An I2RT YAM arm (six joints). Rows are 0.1 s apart.
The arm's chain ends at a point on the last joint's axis. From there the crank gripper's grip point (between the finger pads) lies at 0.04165 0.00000 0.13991 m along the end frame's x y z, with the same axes.
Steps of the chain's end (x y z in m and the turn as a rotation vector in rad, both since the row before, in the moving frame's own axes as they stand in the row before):
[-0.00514 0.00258 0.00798 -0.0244 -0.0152 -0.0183]
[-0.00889 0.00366 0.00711 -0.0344 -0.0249 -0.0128]
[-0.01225 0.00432 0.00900 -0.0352 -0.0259 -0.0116]
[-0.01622 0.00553 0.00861 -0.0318 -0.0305 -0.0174]
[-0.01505 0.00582 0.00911 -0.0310 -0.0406 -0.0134]
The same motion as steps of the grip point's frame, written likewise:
[-0.00725 0.00526 0.00856 -0.0244 -0.0152 -0.0183]
[-0.01236 0.00798 0.00803 -0.0344 -0.0249 -0.0128]
[-0.01586 0.00880 0.00995 -0.0352 -0.0259 -0.0116]
[-0.02047 0.00931 0.00976 -0.0318 -0.0305 -0.0174]
[-0.02074 0.00966 0.01063 -0.0310 -0.0406 -0.0134]

